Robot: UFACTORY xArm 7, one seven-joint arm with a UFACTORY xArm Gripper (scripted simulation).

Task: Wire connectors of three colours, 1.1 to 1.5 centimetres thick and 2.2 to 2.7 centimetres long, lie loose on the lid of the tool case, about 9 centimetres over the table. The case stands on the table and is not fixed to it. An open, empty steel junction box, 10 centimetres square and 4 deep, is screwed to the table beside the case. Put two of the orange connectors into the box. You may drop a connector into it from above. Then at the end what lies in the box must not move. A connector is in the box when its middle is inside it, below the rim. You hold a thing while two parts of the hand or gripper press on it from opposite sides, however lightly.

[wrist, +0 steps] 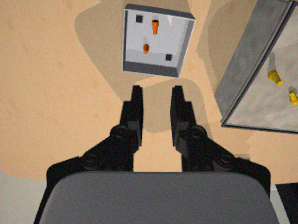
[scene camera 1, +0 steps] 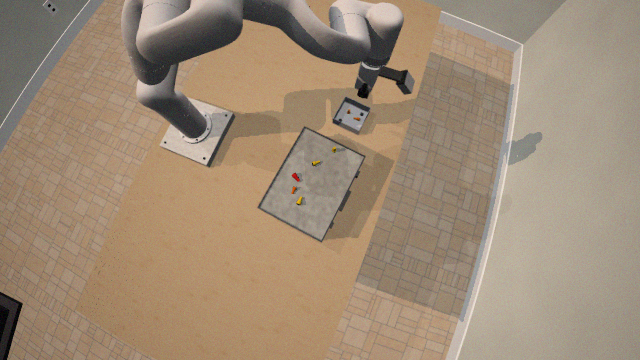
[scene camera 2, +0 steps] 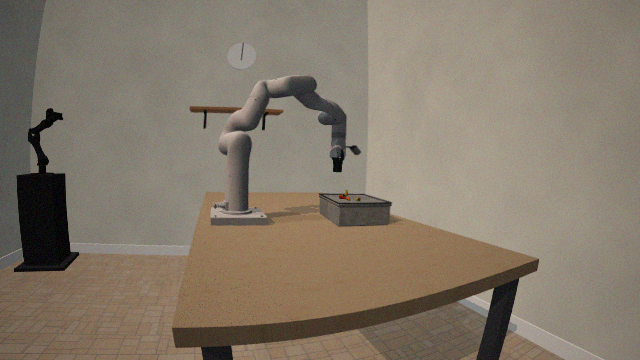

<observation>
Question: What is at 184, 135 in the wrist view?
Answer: My gripper.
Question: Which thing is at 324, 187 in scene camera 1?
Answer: A tool case.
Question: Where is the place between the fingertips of my gripper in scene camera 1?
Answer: At 363, 92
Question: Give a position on a tool case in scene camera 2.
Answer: At 378, 213
</observation>
